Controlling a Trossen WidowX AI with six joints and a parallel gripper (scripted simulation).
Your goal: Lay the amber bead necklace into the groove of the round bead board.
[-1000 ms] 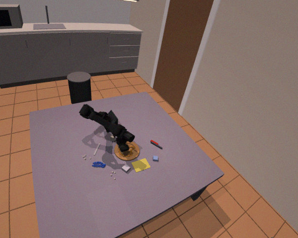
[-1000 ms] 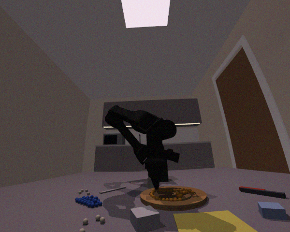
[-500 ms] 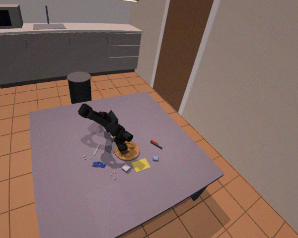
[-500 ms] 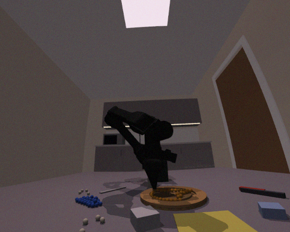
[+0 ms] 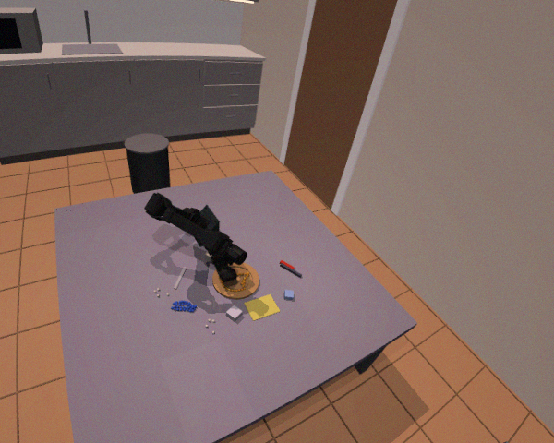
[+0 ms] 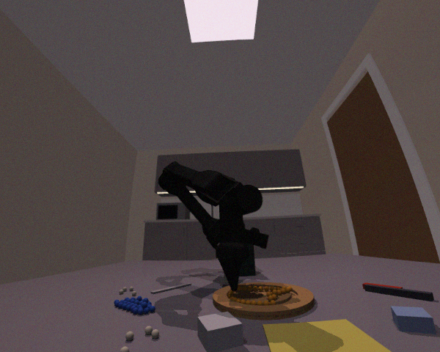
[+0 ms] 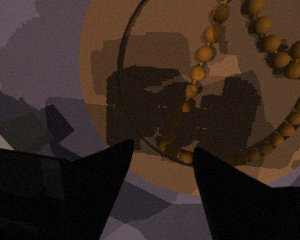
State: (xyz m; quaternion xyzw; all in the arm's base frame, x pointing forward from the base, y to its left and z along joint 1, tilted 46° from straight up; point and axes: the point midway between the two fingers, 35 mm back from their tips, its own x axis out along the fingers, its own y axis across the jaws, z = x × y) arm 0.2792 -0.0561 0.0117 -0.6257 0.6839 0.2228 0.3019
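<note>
Right now my gripper tip is 4 cm short of the round wooden bead board, 5 cm to the right of it and 1 cm above it. From my gripper tip the other things lie so: grey block (19 cm ahead, 4 cm to the right); yellow pad (21 cm ahead, 7 cm to the left, 2 cm below); thin rod (8 cm behind, 15 cm to the right, 1 cm below).
</note>
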